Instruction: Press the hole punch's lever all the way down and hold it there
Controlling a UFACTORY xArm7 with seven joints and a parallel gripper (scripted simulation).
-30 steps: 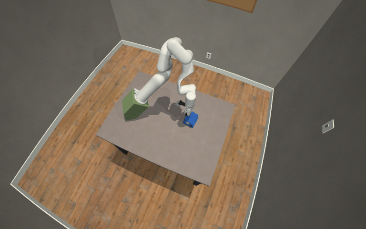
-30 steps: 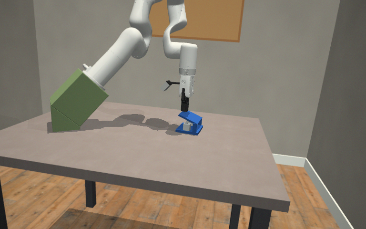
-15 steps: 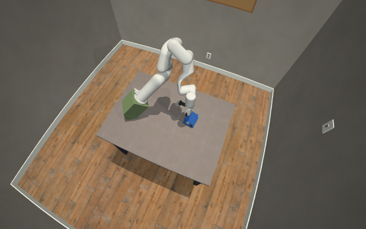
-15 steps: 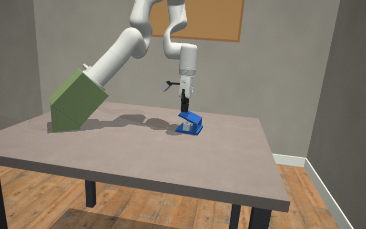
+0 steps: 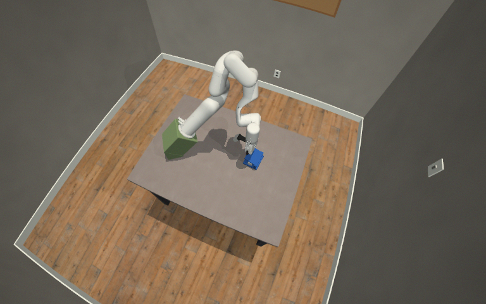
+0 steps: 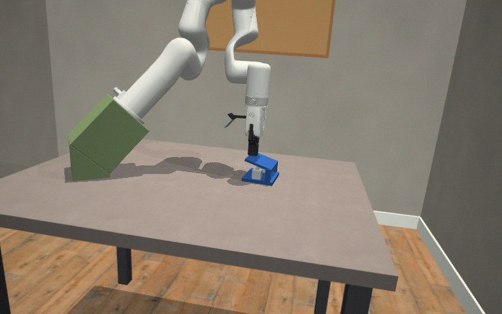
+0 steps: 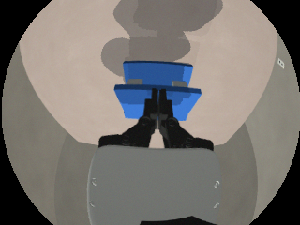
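My hand is 40 mm above the lever and 30 mm short of it. The rest, counted from my hand: blue hole punch: 60 mm below, 40 mm ahead.
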